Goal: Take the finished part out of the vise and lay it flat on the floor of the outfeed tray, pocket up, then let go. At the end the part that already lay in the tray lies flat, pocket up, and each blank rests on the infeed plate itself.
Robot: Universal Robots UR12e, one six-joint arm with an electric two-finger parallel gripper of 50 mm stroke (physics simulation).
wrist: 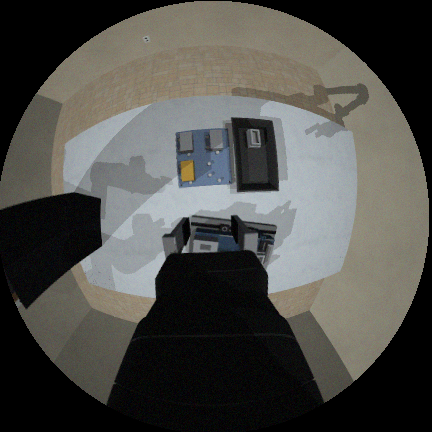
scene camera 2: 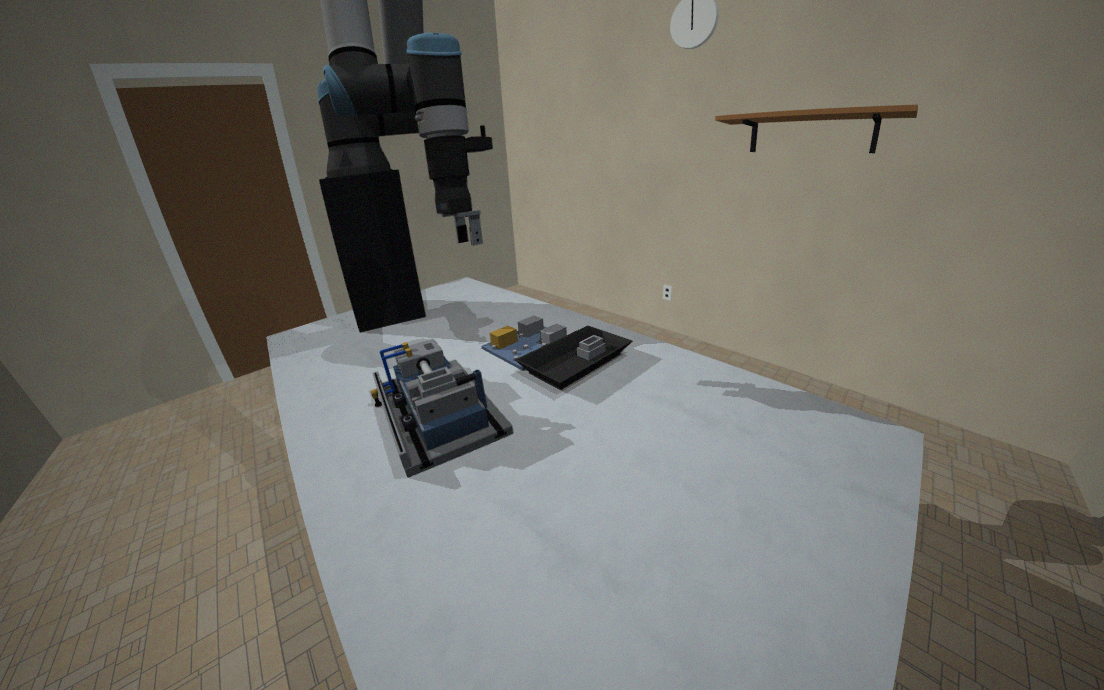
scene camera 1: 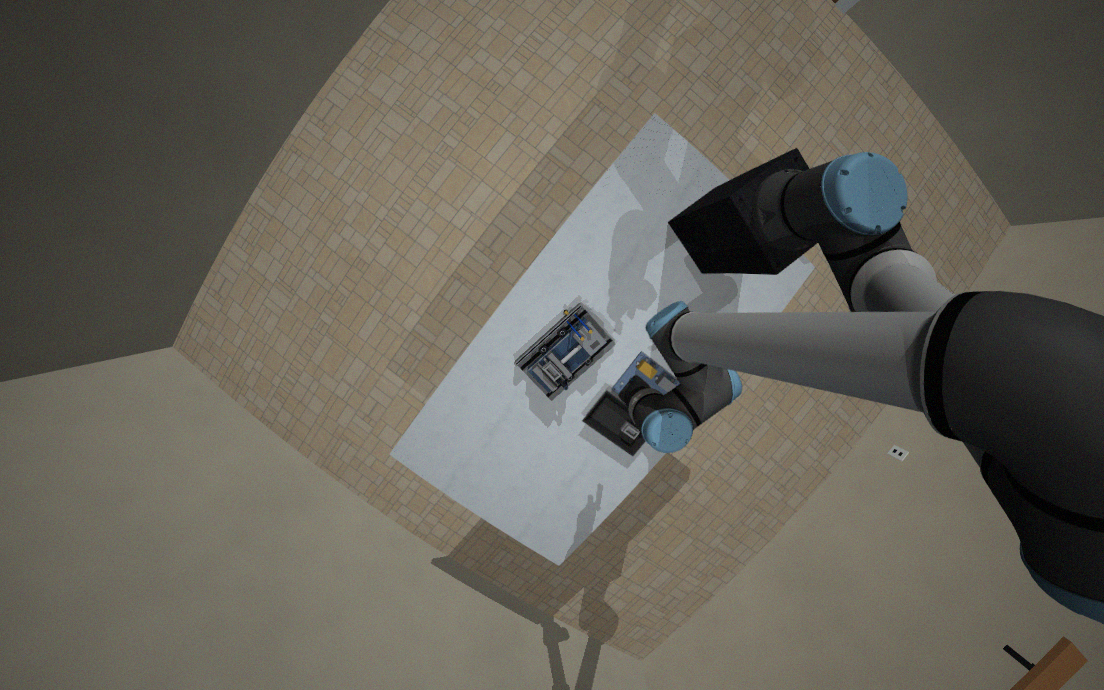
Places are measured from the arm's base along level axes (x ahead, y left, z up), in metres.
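Where they show: gripper, fingertip midpoint: (wrist: 209, 224) (scene camera 2: 469, 243); arm's base, origin of the base link: (scene camera 2: 359, 174) (scene camera 1: 788, 211).
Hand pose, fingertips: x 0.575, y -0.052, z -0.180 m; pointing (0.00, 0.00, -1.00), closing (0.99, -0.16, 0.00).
Each offset is from my fingertips to the centre of the thing. "*": to the spot under its first point.
The finished part @[0.196 m right, 0.104 m ahead, 0.193 m down] (scene camera 1: 552, 371) (scene camera 2: 437, 379) is light grey and sits pocket up between the jaws of the vise @[0.177 m right, 0.042 m ahead, 0.241 m down] (scene camera 1: 573, 351) (scene camera 2: 455, 424) (wrist: 227, 243); in the wrist view the fingers and gripper body largely hide that area. My gripper (scene camera 2: 469, 235) (wrist: 209, 224) is open and empty, high above the table. In the black outfeed tray (scene camera 1: 608, 416) (scene camera 2: 561, 371) (wrist: 256, 172) another grey part @[0.171 m left, 0.176 m ahead, 0.261 m down] (scene camera 1: 629, 431) (scene camera 2: 591, 346) (wrist: 254, 138) lies flat, pocket up. On the blue infeed plate @[0.142 m left, 0.007 m ahead, 0.286 m down] (scene camera 1: 625, 379) (wrist: 200, 157) are a yellow blank @[0.103 m left, 0.047 m back, 0.264 m down] (scene camera 1: 647, 369) (scene camera 2: 503, 336) (wrist: 187, 170) and two grey blanks @[0.193 m left, 0.034 m back, 0.264 m down] (scene camera 2: 530, 325) (wrist: 186, 141); exact seating is unclear.
Small pegs stand on the infeed plate around the blanks. The plate and tray lie side by side, with a gap between them and the vise. Blue hoses @[* 0.213 m right, 0.049 m back, 0.197 m down] (scene camera 2: 387, 364) rise at the vise's rear side. The black robot pedestal (scene camera 2: 376, 252) (wrist: 50, 240) stands at the table's far end.
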